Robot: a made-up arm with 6 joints.
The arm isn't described. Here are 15 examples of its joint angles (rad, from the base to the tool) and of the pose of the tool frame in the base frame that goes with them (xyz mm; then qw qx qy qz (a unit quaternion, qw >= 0)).
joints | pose
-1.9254 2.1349 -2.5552 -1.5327 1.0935 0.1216 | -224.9 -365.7 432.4 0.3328 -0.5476 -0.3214 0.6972
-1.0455 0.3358 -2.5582 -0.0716 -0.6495 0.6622 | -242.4 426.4 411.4 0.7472 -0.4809 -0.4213 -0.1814
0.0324 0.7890 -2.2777 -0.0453 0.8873 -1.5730 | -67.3 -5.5 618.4 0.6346 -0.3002 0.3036 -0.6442
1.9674 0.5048 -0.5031 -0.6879 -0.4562 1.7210 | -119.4 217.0 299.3 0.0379 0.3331 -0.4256 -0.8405
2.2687 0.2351 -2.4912 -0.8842 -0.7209 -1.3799 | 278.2 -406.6 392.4 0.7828 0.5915 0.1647 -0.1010
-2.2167 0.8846 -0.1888 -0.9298 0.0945 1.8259 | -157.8 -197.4 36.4 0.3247 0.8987 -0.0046 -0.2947
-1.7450 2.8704 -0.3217 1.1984 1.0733 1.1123 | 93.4 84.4 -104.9 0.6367 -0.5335 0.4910 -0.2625
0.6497 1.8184 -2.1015 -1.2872 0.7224 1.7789 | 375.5 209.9 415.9 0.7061 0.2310 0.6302 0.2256
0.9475 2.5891 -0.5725 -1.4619 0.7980 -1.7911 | 86.1 4.4 -194.8 0.4309 0.7413 0.5136 -0.0339
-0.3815 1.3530 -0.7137 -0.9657 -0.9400 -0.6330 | 337.7 -67.9 144.6 0.6338 -0.5222 0.4317 -0.3731
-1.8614 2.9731 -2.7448 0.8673 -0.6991 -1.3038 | -210.1 -540.9 112.9 0.1407 0.4984 0.3151 -0.7953
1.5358 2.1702 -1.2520 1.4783 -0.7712 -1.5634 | 79.7 405.0 -28.6 0.5065 -0.5236 0.6848 -0.0176
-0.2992 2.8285 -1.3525 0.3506 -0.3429 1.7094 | 294.4 -102.2 -260.2 0.2036 0.8957 0.3637 0.1549
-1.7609 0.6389 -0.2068 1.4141 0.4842 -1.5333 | -4.7 -254.8 108.8 0.4678 0.5040 0.6556 -0.3121
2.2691 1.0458 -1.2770 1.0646 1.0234 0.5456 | -234.3 169.3 369.4 0.4387 0.5559 -0.5533 -0.4387
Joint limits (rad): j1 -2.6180..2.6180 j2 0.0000..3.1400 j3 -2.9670..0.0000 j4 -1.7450..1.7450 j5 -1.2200..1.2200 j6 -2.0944..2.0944
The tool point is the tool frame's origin. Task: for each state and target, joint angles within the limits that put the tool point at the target. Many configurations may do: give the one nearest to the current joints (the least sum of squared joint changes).
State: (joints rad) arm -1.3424 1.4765 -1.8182 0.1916 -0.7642 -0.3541
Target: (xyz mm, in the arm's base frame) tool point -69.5 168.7 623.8
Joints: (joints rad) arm -1.2687 0.8040 -2.2120 0.2162 -0.9249 -0.3541
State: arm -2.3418 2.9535 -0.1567 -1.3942 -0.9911 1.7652
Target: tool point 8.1 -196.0 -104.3
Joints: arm -1.9905 2.0926 -0.4910 -1.3941 -1.2200 1.7652
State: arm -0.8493 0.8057 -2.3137 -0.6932 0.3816 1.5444
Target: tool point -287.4 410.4 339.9
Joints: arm -1.0423 0.0000 -2.5059 -0.6884 0.7573 1.5444
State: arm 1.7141 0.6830 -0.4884 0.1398 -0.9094 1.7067
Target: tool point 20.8 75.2 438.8
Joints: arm 1.5743 0.2054 -0.6726 0.2550 -1.0861 1.7067
